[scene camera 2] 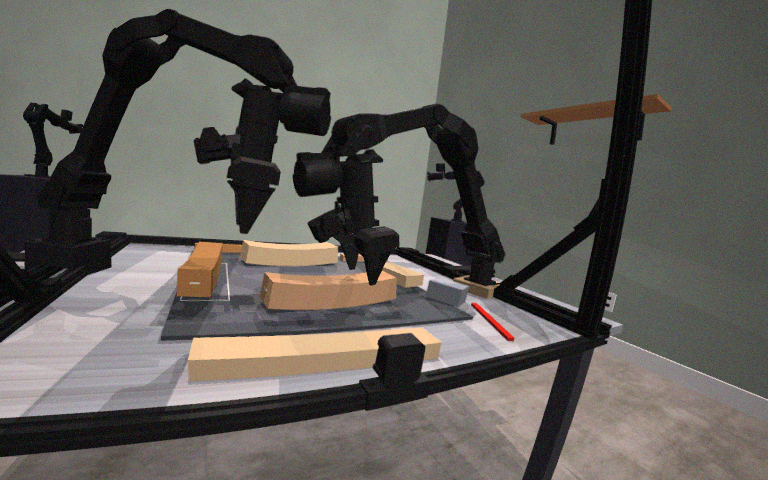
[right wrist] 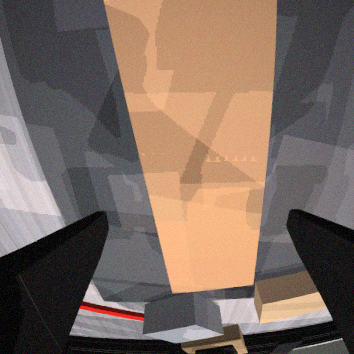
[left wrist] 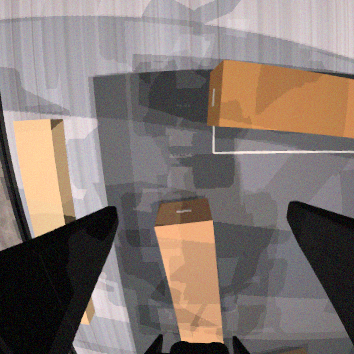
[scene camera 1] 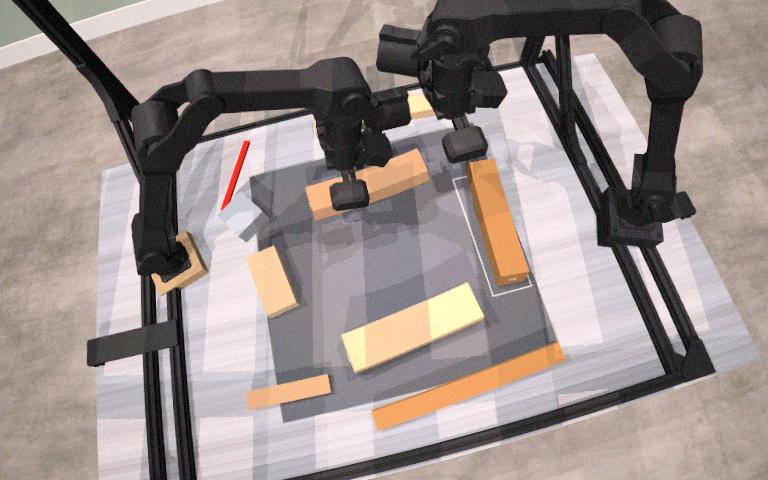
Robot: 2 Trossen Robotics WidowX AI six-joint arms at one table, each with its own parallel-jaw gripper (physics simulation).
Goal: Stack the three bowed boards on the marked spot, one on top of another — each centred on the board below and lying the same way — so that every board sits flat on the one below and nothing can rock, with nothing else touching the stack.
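Frame: origin at the left arm's base, x ahead, y left, z up, level; centimetres.
Where they show: left gripper, fingertip midpoint: (scene camera 2: 241, 229) (left wrist: 202, 212); right gripper, fingertip midpoint: (scene camera 2: 361, 276) (right wrist: 198, 219) (left wrist: 197, 337); left arm's base, origin of the base link: (scene camera 2: 69, 240) (scene camera 1: 635, 213); right arm's base, origin of the base link: (scene camera 2: 479, 281) (right wrist: 216, 351) (scene camera 1: 172, 262).
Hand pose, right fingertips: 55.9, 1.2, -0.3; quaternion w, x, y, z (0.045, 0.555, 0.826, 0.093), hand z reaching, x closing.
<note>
Each offset is from my right fingertips to the top centre of the thing, as dx, dy, dz. "spot": to the spot under its first point.
An orange bowed board @[-30.1, +2.0, +0.3] (scene camera 1: 498, 220) (scene camera 2: 199, 271) (left wrist: 285, 100) lies along the white outline @[spot: -26.6, +5.4, -4.8] (scene camera 1: 473, 237) (scene camera 2: 228, 280) (left wrist: 280, 152), with a gap to one long line. A light-orange bowed board @[-5.1, -2.2, +0.3] (scene camera 1: 396, 175) (scene camera 2: 328, 294) (left wrist: 192, 280) (right wrist: 215, 240) lies on the mat; its sides curve. A pale bowed board @[-17.5, +24.4, +0.2] (scene camera 1: 413, 328) (scene camera 2: 288, 253) lies across the mat's other side. My right gripper (scene camera 1: 348, 195) (scene camera 2: 362, 275) (right wrist: 198, 219) is open above the light-orange board, its fingers on either side in the right wrist view. My left gripper (scene camera 1: 464, 146) (scene camera 2: 244, 229) (left wrist: 202, 212) is open and empty, higher, near the orange board's end.
A long pale block @[-4.4, -21.4, -3.0] (scene camera 1: 420, 105) (scene camera 2: 283, 359) (left wrist: 37, 175), short pale block @[+9.9, +19.5, -2.1] (scene camera 1: 271, 280) (scene camera 2: 404, 275) (right wrist: 290, 305), grey block @[+19.2, +7.3, -0.9] (scene camera 1: 242, 215) (scene camera 2: 446, 292) (right wrist: 180, 315), red stick @[+24.9, -2.9, -4.8] (scene camera 1: 236, 172) (scene camera 2: 492, 321) (right wrist: 112, 311) and two orange strips @[+2.4, +38.4, -3.3] (scene camera 1: 288, 391) @[-28.1, +32.7, -2.6] (scene camera 1: 470, 386) lie around.
</note>
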